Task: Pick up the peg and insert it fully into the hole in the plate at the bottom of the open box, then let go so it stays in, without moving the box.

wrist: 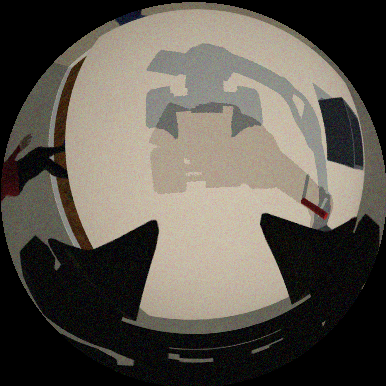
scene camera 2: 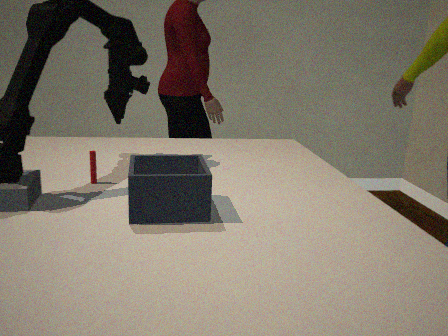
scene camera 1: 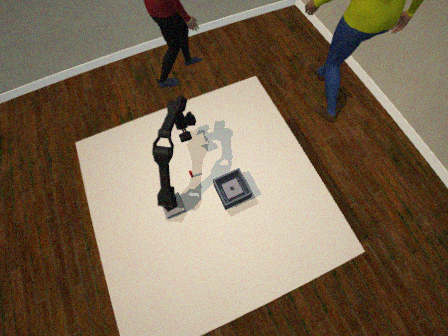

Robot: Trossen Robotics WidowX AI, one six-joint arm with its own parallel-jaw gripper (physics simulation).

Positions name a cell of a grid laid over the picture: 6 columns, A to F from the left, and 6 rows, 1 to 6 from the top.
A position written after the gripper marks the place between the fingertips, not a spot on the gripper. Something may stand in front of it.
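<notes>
The gripper (scene camera 2: B3) can be seen, and the wrist view shows that gripper (wrist: D4) too. The scene also has a dark box (scene camera 1: D4).
</notes>
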